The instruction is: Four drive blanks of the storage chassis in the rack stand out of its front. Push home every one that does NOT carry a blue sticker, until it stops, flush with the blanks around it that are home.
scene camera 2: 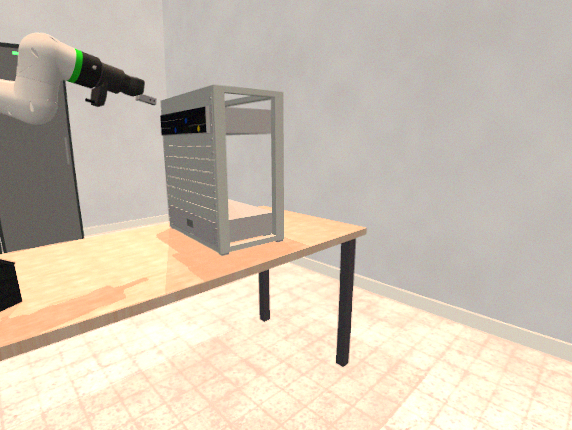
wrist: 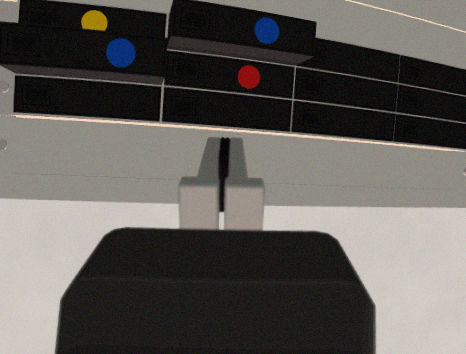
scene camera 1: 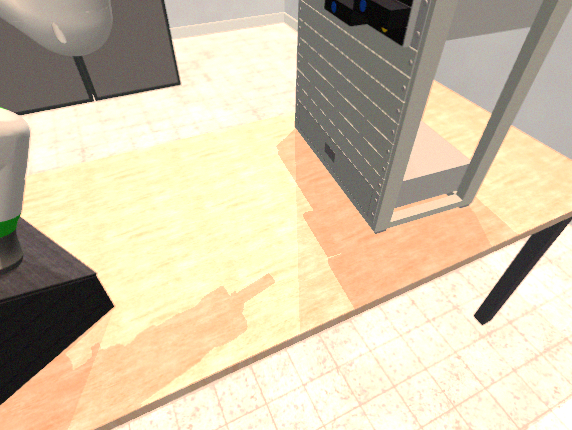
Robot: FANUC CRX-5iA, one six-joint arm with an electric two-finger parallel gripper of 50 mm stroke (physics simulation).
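Places are measured from the arm's base along level axes (x back, y down, z right), in metres.
Where they show: gripper, fingertip midpoint: [scene camera 2: 155,102] [wrist: 224,160].
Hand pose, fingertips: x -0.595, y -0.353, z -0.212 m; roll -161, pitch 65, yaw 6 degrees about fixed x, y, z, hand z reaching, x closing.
Note:
Things, the pixels of their top centre, and the offset from my fingertips. "pt": a spot on its surface instead. Level surfaces: height alone.
- middle column, middle of its top: [wrist: 226,62] [scene camera 2: 192,126] dx -0.137, dy +0.078, dz -0.056 m
- red-stickered blank, middle of its top: [wrist: 215,99] dx -0.172, dy +0.050, dz -0.062 m
- yellow-stickered blank, surface spot: [wrist: 135,25] pt dx -0.126, dy +0.093, dz +0.026 m
- wooden table, its level: dy +0.538 m
The storage chassis [scene camera 1: 367,17] [scene camera 2: 182,121] is black and sits high in the grey rack [scene camera 1: 425,75] [scene camera 2: 220,175]. In the wrist view, two blanks with blue stickers, one at the left [wrist: 60,50] and one in the middle column [wrist: 225,25], stand out of the front. The red-stickered blank [wrist: 210,70] looks flush with its neighbours. The yellow-stickered blank [wrist: 135,25] looks level too, partly hidden behind the left blue one. My gripper [scene camera 2: 155,102] [wrist: 224,160] is shut and empty, in front of the rack's upper part, apart from the blanks; it does not show in scene camera 1.
Grey blank panels [scene camera 1: 350,90] [scene camera 2: 192,170] fill the rack front below the chassis. The rack stands on a wooden table [scene camera 1: 200,225] [scene camera 2: 125,255]. A dark pedestal [scene camera 1: 50,320] is at the left. Part of the arm [scene camera 1: 75,25] [scene camera 2: 45,75] shows at the upper left.

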